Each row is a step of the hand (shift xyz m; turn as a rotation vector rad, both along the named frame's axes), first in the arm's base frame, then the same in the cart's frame.
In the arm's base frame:
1: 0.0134 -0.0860 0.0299 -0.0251 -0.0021 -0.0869
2: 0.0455 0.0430 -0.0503 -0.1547 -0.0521 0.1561
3: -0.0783 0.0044 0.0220 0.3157 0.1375 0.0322
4: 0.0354 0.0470 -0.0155 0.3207 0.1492 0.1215
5: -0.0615 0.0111 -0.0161 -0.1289 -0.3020 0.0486
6: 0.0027 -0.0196 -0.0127 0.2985 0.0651 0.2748
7: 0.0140 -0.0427 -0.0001 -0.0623 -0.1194 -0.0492
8: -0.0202 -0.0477 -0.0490 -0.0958 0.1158 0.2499
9: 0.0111 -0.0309 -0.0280 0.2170 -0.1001 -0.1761
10: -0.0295 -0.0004 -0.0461 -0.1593 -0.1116 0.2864
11: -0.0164 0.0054 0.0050 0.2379 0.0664 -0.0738
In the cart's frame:
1: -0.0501 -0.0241 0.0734 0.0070 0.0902 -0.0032
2: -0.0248 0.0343 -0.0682 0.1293 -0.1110 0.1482
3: 0.0722 -0.0038 0.0375 -0.1944 -0.1163 -0.2613
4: -0.0088 0.0026 -0.0601 -0.1791 -0.2051 -0.2564
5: 0.0554 0.0287 0.0164 -0.0348 0.0103 0.3299
6: -0.0141 0.0135 0.0131 -0.1790 -0.3407 -0.1439
7: -0.0334 0.0008 0.0301 -0.0146 0.0730 0.1226
8: -0.0143 0.0565 0.0411 0.1781 -0.2309 -0.0057
9: -0.0293 0.0274 0.0159 -0.2619 0.1301 -0.0508
10: 0.0178 0.0515 0.0054 0.1233 -0.2307 0.2268
11: 0.0174 -0.0016 0.0041 -0.1803 0.0108 -0.1839

